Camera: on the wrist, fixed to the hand. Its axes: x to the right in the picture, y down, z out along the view.
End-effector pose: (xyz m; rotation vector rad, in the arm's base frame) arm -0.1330 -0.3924 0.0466 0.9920 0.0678 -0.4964
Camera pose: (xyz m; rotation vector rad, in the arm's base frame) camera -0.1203 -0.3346 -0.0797 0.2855 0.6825 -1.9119
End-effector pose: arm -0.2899 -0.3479 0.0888 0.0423 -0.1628 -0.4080
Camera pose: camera -0.2742 -0.4191 -0.0301 -0.3222 -0.2947 -1.9705
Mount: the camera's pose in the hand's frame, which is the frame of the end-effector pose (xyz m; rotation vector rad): 0.0248 -0.0679 -0.1193 -0.4124 -0.2730 -1.5295
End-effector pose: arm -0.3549 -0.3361 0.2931 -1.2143 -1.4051 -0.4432
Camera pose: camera -0.3476 -0.4512 0.3715 -0.2324 -2.3859 -1.6973
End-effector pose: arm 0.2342 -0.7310 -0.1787 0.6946 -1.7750 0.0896
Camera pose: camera 0.3660 -0.7489 -0.1366 1.5856 -1.0194 -1.3881
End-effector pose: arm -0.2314 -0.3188 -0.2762 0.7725 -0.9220 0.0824
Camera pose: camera -0.1084 -0.2994 -0.3391 0.9266 -0.3689 -1.5267
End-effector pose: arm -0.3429 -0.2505 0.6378 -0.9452 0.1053 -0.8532
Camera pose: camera -0.4179 -0.3672 0.6230 -1.4933 -0.8142 -2.1234
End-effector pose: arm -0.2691 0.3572 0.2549 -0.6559 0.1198 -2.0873
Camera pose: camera -0.3900 0.3573 0.1853 1.0748 0.1273 2.2754
